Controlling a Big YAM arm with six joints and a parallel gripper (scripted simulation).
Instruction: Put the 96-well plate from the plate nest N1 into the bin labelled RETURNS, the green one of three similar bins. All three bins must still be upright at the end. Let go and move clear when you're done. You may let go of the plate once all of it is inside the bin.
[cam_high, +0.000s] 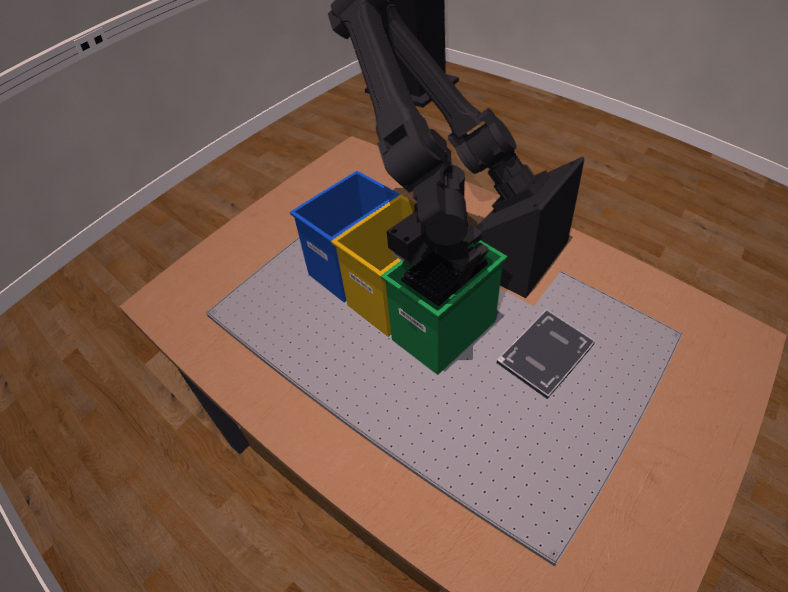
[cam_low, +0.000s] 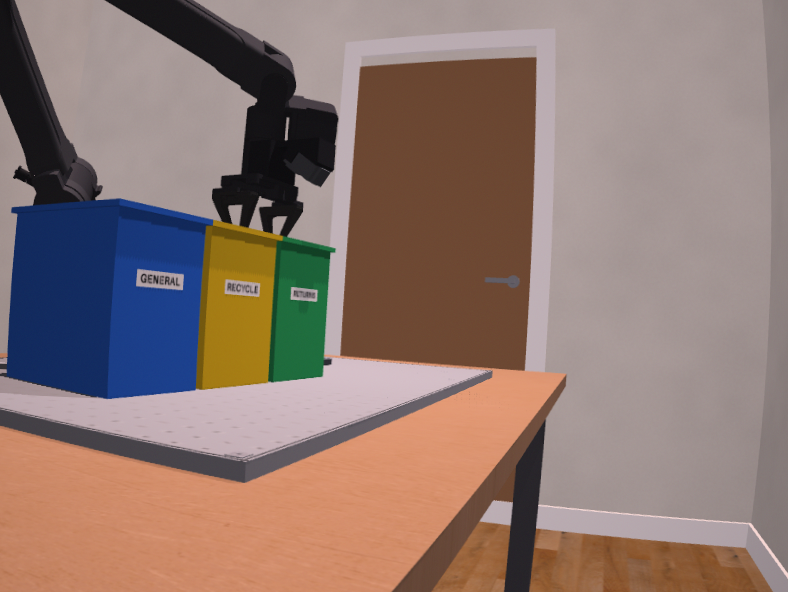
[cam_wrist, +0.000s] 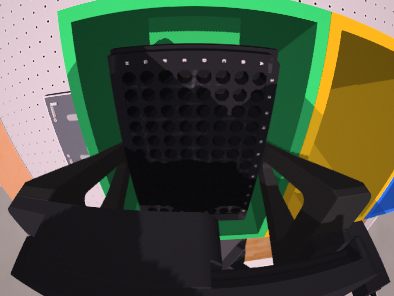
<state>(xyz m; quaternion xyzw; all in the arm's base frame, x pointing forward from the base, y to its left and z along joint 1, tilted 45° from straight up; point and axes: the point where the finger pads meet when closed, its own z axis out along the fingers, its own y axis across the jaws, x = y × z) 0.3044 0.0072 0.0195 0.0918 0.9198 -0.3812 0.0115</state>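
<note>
My gripper is now right at the black 96-well plate. From my hand the other things lie so: plate nest N1: 20 cm to the left, 17 cm below, 6 cm behind; yellow recycle bin: 13 cm to the right, 8 cm below, 2 cm behind; green returns bin: 8 cm below.
</note>
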